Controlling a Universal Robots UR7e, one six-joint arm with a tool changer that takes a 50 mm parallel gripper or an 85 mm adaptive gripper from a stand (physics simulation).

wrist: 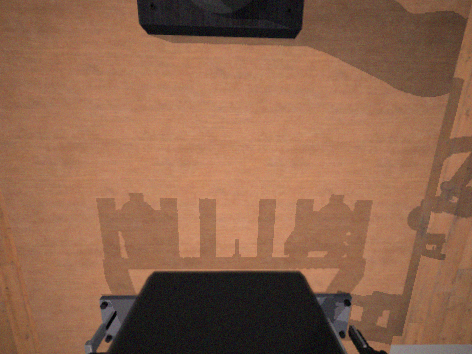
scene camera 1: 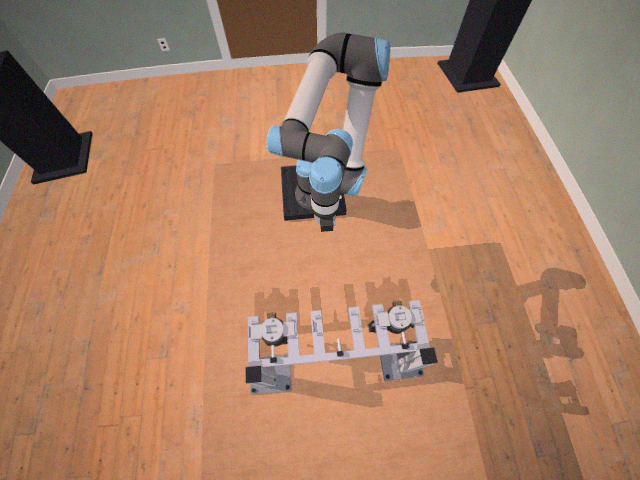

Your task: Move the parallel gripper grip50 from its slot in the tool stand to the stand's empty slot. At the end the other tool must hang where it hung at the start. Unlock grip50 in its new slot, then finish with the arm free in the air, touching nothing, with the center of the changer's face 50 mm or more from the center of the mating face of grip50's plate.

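Frame: origin at the arm's base, x ahead, y left, z up, level; centimetres.
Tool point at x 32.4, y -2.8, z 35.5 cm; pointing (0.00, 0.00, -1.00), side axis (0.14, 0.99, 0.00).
A point is followed by its place in that frame.
The tool stand [scene camera 1: 310, 357] @(x 68.2, y -15.6, z 24.5 cm) [wrist: 117, 301] @(x 61.6, y -32.7, z -2.5 cm) has three slots. One tool [scene camera 1: 272, 330] @(x 58.8, y -24.3, z 25.1 cm) hangs in the left slot in the scene view, its round pale plate facing up. Another tool [scene camera 1: 400, 317] @(x 63.7, y 11.6, z 25.1 cm) hangs in the right slot, with a dark part sticking out at its left. Their fingers are hidden, and I cannot tell which is grip50. The middle slot is empty, between a left prong [scene camera 1: 316, 330] @(x 61.5, y -12.3, z 24.5 cm) and a right prong [scene camera 1: 355, 328] @(x 63.5, y -1.6, z 24.5 cm). The arm's tool end [scene camera 1: 326, 225] carries no gripper and is in the air behind the stand, well apart from it. A black block [wrist: 225, 315] hides much of the stand in the wrist view.
The arm's black base plate [scene camera 1: 290, 209] @(x 5.0, y -10.8, z 0.0 cm) [wrist: 220, 30] @(x 9.3, y -1.3, z -1.3 cm) is behind the stand. A black pillar [scene camera 1: 36, 118] stands at the left, another pillar [scene camera 1: 480, 46] at the back right. Shadows of the stand and arm lie on the floor.
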